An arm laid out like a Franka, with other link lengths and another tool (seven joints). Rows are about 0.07 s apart.
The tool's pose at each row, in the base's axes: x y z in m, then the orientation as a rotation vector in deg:
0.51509, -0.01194, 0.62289, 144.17, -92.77, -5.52
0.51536, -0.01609, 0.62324, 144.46, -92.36, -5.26
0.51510, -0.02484, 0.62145, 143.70, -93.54, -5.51
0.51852, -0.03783, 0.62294, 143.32, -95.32, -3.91
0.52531, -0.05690, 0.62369, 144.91, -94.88, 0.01
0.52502, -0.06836, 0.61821, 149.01, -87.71, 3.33
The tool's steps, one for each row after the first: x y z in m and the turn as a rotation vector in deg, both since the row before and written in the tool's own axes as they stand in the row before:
0.00389, 0.00150, -0.00001, 0.11, 0.16, -0.32
0.00777, 0.00356, 0.00260, -0.10, -0.22, 0.92
0.01329, 0.00231, -0.00078, 1.09, 0.47, 1.18
0.02022, 0.00115, 0.00018, 2.32, 1.64, -0.67
0.00999, 0.00425, 0.00659, 1.15, 2.26, -5.32

